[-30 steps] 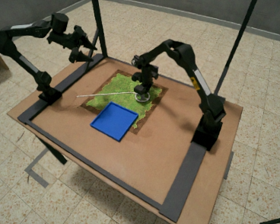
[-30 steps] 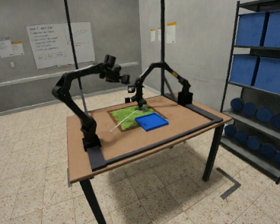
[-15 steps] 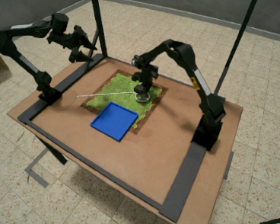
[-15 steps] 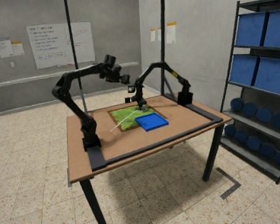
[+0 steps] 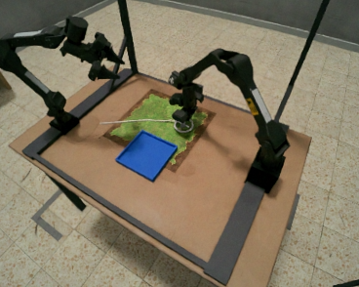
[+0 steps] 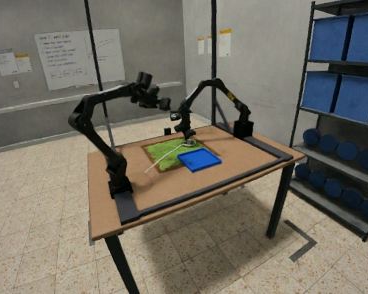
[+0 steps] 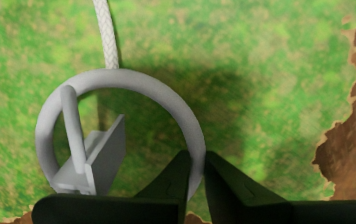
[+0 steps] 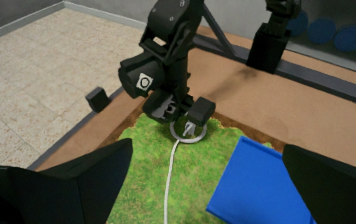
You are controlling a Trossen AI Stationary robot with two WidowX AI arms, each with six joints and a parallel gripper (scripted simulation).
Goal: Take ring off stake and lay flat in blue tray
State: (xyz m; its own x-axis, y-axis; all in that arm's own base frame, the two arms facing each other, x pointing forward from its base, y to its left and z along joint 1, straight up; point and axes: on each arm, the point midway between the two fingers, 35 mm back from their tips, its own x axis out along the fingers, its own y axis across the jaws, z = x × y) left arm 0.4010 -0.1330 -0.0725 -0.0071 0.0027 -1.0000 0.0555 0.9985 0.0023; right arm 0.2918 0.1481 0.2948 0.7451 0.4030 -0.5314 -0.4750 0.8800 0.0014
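Now: the grey stake 50 mm ahead of my left hand, 30 mm below it and 10 mm to the right of it. Round my left hand: green grass mat 120 mm to the right, 60 mm below, 50 mm ahead; then blue tray 250 mm ahead, 110 mm to the right, 40 mm below; then grey ring 40 mm ahead, 30 mm below, 10 mm to the right.
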